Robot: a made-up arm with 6 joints.
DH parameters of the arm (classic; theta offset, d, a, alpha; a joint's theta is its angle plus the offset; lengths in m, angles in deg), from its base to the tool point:
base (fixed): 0 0.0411 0 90
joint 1: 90 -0.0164 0.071 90
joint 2: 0 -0.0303 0.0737 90
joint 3: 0 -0.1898 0.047 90
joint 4: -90 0.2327 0.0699 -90
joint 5: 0 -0.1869 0.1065 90
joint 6: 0 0.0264 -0.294 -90
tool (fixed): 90 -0.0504 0 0
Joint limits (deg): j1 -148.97..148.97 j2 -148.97..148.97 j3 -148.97..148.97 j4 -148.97..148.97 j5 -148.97..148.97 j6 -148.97..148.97
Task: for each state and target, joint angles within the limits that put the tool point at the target. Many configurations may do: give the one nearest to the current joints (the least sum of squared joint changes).
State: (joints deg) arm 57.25 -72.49 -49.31 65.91 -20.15 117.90
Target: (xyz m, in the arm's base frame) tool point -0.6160 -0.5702 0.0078
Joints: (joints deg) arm 61.22 -53.29 -56.79 59.03 -27.76 117.88
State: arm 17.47 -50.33 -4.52 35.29 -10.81 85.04
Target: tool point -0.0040 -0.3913 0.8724
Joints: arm -19.95 -28.09 28.69 67.66 -27.95 121.64
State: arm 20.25 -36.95 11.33 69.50 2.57 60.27
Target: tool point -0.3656 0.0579 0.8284
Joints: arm 12.12 -63.20 20.36 90.39 -0.76 82.34
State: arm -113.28 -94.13 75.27 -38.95 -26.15 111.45
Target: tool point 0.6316 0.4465 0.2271
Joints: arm -125.82 -89.27 85.21 -23.49 -28.16 122.20
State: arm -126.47 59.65 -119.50 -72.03 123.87 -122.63
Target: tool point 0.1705 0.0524 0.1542
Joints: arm -148.97 79.09 -115.08 -51.91 148.97 -148.97
